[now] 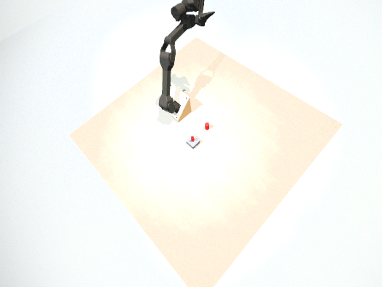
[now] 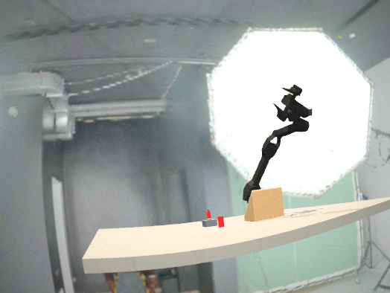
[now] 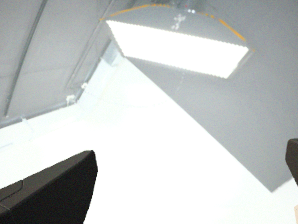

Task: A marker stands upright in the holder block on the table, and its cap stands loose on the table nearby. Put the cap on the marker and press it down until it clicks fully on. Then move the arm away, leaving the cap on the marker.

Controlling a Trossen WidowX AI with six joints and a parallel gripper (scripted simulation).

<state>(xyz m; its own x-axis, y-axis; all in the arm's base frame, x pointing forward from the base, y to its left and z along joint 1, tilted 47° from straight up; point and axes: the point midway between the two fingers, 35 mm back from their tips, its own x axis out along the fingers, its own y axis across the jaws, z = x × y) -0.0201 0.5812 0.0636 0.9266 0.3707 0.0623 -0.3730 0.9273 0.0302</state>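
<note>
Right now my gripper tip is 53 cm above the red cap, 30 cm to the left of it and 23 cm short of it. The rest, counted from my gripper tip: holder block (54 cm below, 44 cm to the right, 24 cm ahead).
</note>
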